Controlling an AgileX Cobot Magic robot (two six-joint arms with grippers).
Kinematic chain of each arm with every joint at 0, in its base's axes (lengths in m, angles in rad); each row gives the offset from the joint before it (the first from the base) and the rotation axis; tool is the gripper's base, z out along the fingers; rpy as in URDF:
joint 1: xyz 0 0 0.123 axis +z
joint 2: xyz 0 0 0 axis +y
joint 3: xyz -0.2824 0 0.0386 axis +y
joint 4: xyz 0.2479 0 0.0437 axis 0.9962 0 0.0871
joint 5: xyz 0 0 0 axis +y
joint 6: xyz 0.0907 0 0.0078 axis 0.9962 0 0.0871
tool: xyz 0 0 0 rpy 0 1.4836 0
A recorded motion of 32 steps. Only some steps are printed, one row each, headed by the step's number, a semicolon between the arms.
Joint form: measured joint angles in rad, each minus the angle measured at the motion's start. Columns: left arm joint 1, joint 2, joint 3, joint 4, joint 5, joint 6; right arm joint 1, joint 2, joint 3, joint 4, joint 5, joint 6.
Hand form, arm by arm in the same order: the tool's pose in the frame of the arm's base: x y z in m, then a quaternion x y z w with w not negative. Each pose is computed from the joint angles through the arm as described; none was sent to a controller.
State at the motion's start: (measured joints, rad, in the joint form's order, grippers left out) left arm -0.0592 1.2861 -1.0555 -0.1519 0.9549 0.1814; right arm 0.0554 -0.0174 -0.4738 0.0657 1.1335 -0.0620
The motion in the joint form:
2: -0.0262 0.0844 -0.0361 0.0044 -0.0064 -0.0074; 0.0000 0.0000 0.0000 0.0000 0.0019 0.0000
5: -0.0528 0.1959 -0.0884 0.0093 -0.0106 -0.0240; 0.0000 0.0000 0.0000 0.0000 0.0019 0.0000
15: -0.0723 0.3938 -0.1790 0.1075 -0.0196 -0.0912; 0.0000 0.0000 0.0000 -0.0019 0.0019 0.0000
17: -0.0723 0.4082 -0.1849 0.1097 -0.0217 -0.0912; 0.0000 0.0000 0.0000 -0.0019 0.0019 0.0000
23: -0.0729 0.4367 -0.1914 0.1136 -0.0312 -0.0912; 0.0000 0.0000 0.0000 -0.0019 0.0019 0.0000
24: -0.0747 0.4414 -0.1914 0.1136 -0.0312 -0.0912; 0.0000 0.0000 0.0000 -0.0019 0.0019 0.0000
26: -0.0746 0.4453 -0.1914 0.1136 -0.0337 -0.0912; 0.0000 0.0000 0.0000 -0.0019 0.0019 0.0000
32: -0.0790 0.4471 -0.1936 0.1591 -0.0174 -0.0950; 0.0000 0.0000 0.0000 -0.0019 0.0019 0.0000
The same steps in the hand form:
2: 0.2681 -0.0339 0.2992 0.09708 0.96985 -0.05816 0.21584; -0.0082 0.0050 0.2641 -0.05360 0.87214 0.03116 0.48531
5: 0.2922 -0.0434 0.2827 0.10161 0.97511 -0.06025 0.18764; -0.0082 0.0050 0.2641 -0.05360 0.87214 0.03116 0.48531
15: 0.3332 -0.0473 0.2446 0.09902 0.98525 -0.02236 0.13774; -0.0082 0.0048 0.2641 -0.05354 0.87217 0.03021 0.48532
17: 0.3360 -0.0476 0.2414 0.09949 0.98566 -0.02128 0.13459; -0.0082 0.0048 0.2641 -0.05354 0.87217 0.03021 0.48532
23: 0.3411 -0.0481 0.2336 0.10056 0.98642 -0.01933 0.12844; -0.0082 0.0048 0.2641 -0.05354 0.87217 0.03021 0.48532
24: 0.3415 -0.0488 0.2320 0.10144 0.98663 -0.01937 0.12609; -0.0082 0.0048 0.2641 -0.05354 0.87217 0.03021 0.48532
26: 0.3421 -0.0489 0.2307 0.10135 0.98673 -0.01932 0.12540; -0.0082 0.0048 0.2641 -0.05354 0.87217 0.03021 0.48532
32: 0.3415 -0.0470 0.2302 0.11304 0.98656 0.00008 0.11796; -0.0082 0.0048 0.2641 -0.05354 0.87217 0.03021 0.48532

